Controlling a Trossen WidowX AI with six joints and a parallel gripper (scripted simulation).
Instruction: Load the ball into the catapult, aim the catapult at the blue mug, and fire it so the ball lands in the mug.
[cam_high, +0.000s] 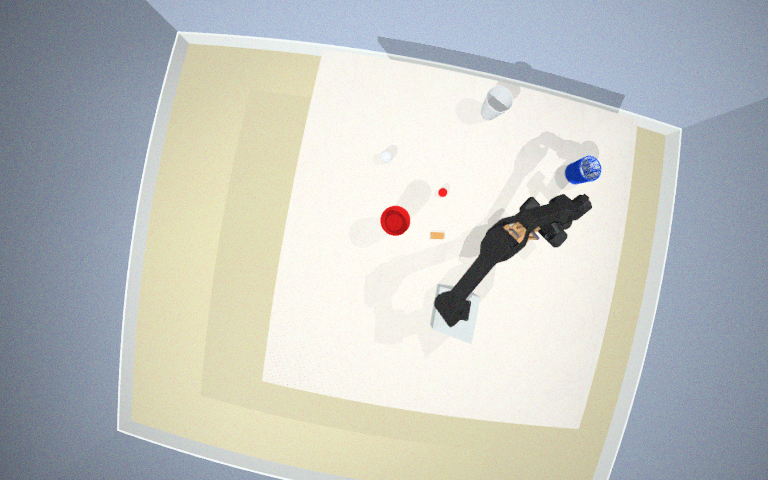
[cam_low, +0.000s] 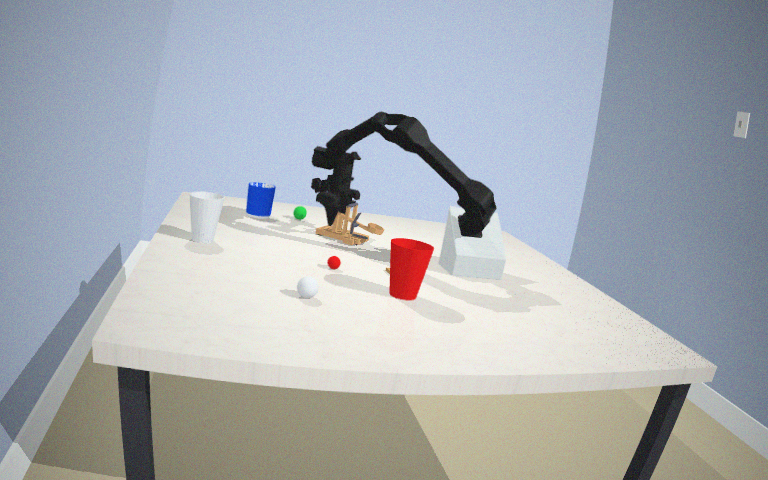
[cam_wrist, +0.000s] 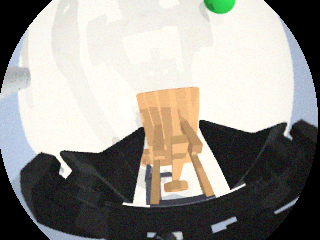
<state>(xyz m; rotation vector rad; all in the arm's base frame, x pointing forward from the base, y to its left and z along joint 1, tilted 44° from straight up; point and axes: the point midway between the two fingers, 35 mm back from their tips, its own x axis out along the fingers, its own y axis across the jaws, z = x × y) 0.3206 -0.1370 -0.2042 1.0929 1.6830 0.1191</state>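
Now: gripper tip 34 cm to the right of the red ball, 6 cm short of it and 2 cm above it. Also, from my gripper tip: catapult 6 cm to the left, 5 cm behind, 2 cm above; blue mug 22 cm ahead, 17 cm to the right, 1 cm below; green ball 17 cm to the right, 8 cm ahead, 1 cm below.
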